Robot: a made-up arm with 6 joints.
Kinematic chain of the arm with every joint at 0, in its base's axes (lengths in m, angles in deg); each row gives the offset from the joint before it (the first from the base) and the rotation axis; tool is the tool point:
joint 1: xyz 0 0 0.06 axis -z
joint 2: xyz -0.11 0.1 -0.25 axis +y
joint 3: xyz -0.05 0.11 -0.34 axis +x
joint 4: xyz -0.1 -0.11 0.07 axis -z
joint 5: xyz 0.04 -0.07 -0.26 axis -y
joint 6: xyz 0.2 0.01 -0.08 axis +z
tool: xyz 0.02 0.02 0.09
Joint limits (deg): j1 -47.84..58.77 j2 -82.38..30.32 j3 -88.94..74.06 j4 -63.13..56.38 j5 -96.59..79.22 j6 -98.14..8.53
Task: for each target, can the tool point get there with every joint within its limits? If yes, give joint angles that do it. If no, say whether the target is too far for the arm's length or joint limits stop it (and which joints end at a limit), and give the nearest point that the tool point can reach.
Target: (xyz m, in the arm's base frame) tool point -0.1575 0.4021 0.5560
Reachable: no: joint limits stop it (at a limit: joint 1, joint 2, joint 3) | nearest point -0.0632 0.4831 -0.1332 | short by 0.700 m
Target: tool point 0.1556 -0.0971 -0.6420
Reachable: yes | joints -3.98 -26.44 -4.37 38.02 -6.09 -2.98
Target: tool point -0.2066 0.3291 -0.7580
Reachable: yes | joints 3.04 17.26 12.64 -54.08 -19.10 -74.84
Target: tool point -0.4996 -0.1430 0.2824
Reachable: no: joint limits stop it (at a limit: joint 1, joint 2, joint 3, joint 4, joint 6) | nearest point -0.3293 -0.0568 -0.1756 | short by 0.496 m
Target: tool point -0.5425 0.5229 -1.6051
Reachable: no: too far | nearest point -0.3474 0.3349 -0.9632 | short by 0.697 m
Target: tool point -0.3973 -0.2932 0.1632
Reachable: no: joint limits stop it (at a limit: joint 2, joint 3, joint 4, joint 6) | nearest point -0.2696 -0.1990 -0.1886 | short by 0.386 m
